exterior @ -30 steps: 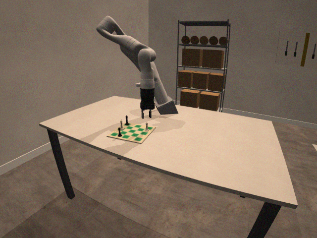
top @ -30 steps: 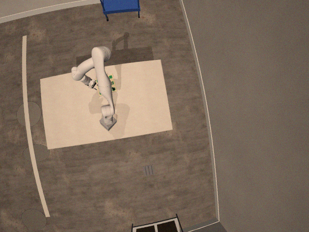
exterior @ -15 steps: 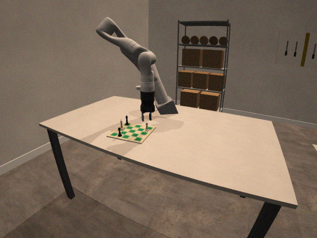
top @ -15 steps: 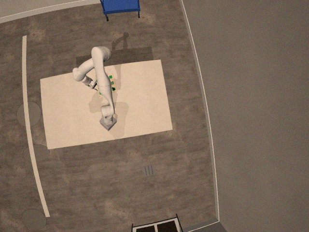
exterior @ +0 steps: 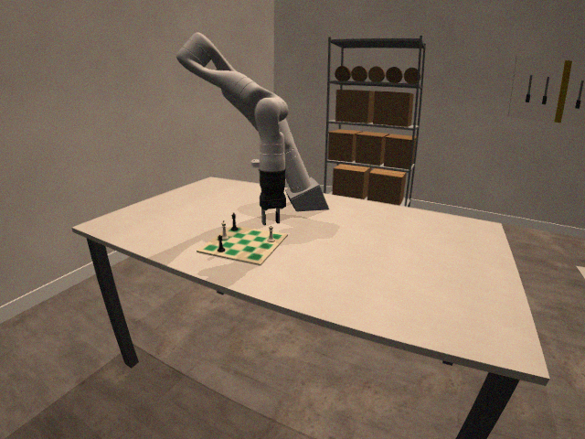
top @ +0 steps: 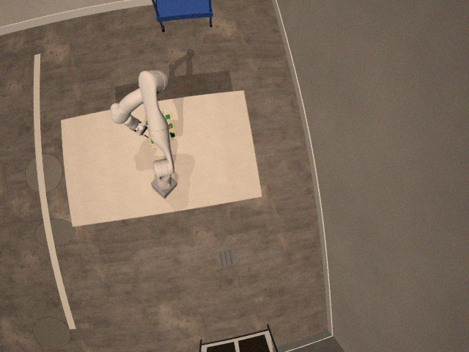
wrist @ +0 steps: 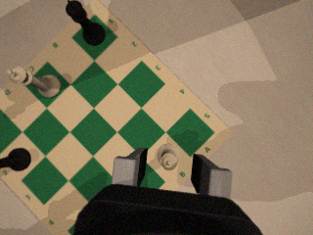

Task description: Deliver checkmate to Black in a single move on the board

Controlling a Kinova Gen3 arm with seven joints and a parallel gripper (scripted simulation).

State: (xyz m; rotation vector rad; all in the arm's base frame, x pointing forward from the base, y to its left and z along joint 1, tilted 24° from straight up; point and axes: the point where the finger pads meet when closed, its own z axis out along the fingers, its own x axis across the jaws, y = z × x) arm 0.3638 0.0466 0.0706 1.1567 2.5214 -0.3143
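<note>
Now: hand 15 cm to the left of the tall white piece, 5 cm above it and 4 cm short of it. Round my hand: tall black piece (16 cm to the right, 5 cm below, 4 cm behind); chessboard (8 cm to the right, 8 cm below, 4 cm ahead); short black piece (12 cm ahead, 11 cm to the right, 5 cm below).
</note>
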